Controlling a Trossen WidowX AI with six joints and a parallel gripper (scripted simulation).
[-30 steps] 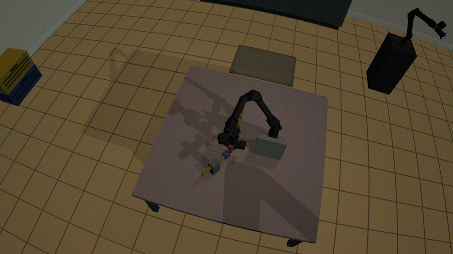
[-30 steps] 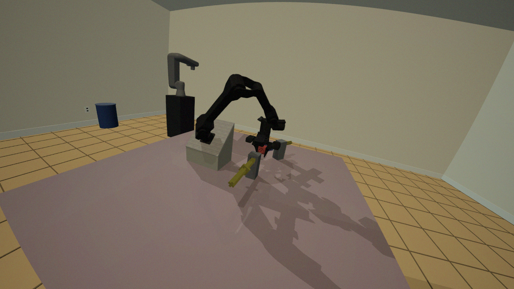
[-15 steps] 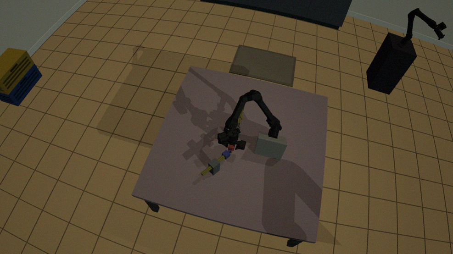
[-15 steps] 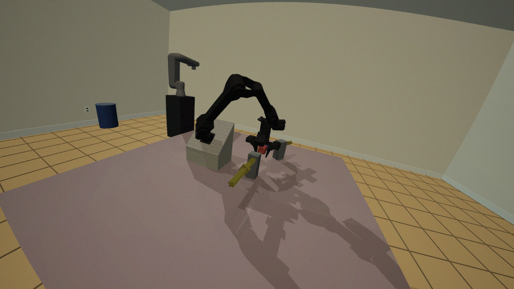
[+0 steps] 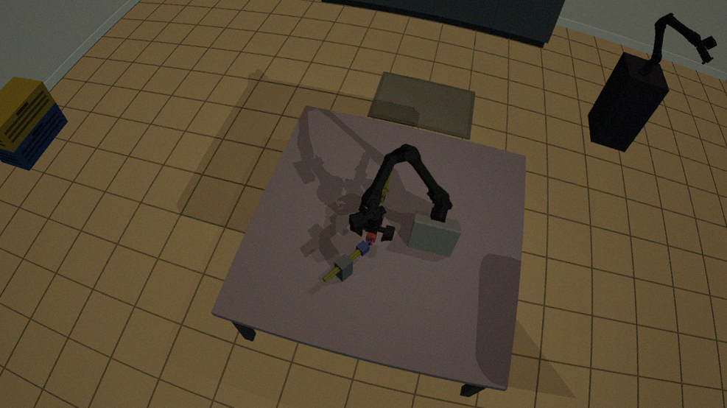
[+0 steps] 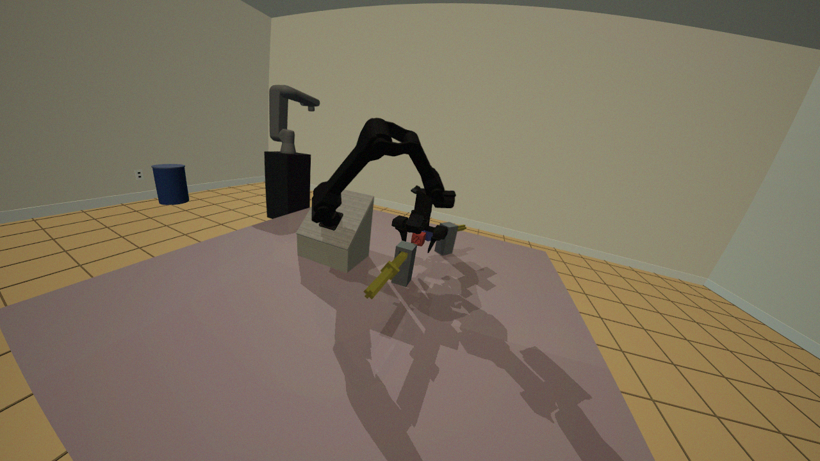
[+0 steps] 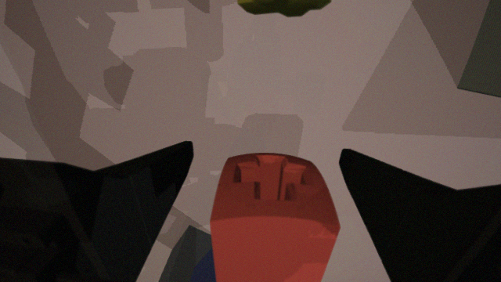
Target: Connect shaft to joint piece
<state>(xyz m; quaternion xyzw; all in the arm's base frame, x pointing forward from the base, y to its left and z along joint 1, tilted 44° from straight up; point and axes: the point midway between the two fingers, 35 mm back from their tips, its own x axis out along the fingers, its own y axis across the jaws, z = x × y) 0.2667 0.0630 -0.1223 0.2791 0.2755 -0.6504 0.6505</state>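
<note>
The red joint piece lies 4 cm above my gripper tip and 2 cm to the left of it.
</note>
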